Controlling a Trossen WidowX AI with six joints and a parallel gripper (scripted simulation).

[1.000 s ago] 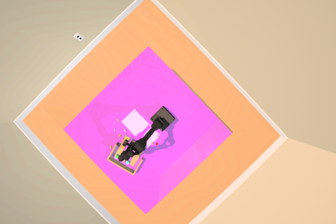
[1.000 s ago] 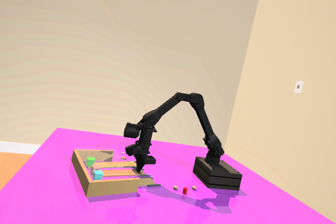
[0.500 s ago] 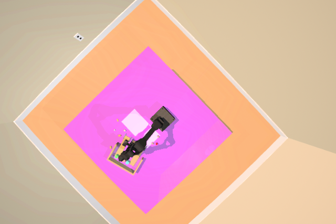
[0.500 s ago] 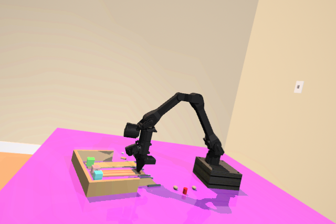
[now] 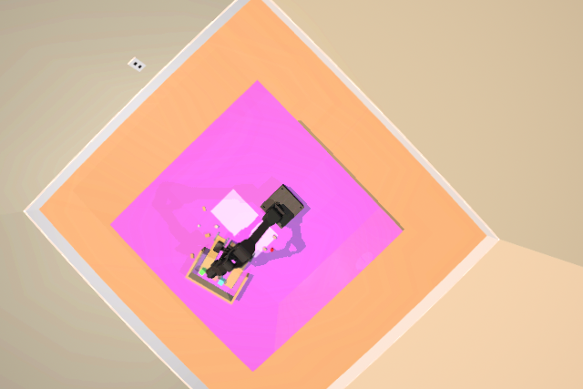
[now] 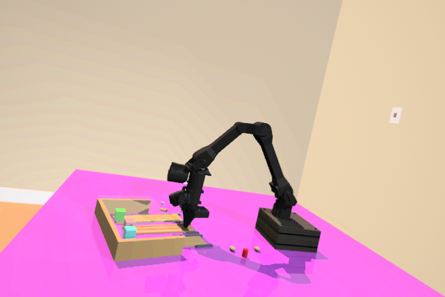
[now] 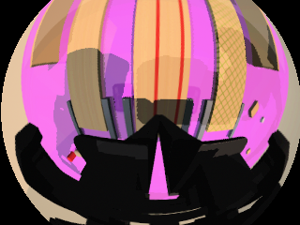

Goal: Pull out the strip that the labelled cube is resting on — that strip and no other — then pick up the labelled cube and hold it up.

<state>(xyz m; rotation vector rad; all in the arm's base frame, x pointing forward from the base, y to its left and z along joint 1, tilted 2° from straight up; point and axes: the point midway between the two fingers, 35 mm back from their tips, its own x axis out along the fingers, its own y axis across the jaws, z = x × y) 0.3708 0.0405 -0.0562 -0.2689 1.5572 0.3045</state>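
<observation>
Now: gripper tip 19 cm short of the labelled cube, 7 cm to the right of it and 1 cm below it. Also, from my gripper tip: red peg (19 cm behind, 15 cm to the left).
</observation>
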